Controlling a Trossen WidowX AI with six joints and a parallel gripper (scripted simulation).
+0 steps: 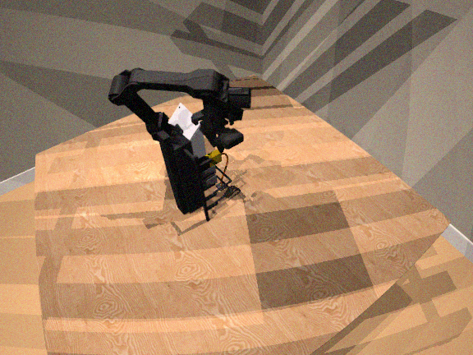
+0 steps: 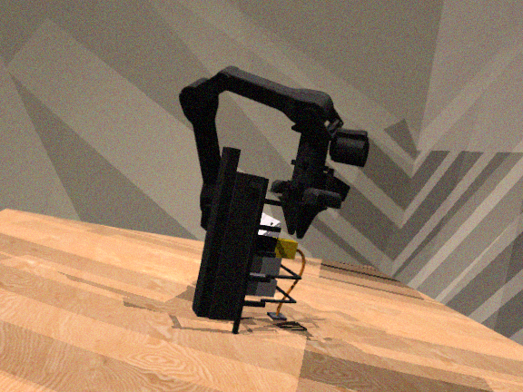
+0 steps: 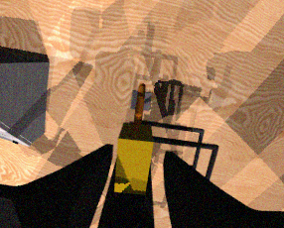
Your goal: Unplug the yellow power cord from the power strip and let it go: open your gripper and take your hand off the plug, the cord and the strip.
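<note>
Right now the yellow plug is 4 cm to the right of my gripper tip, 2 cm below it and 1 cm ahead of it.
</note>
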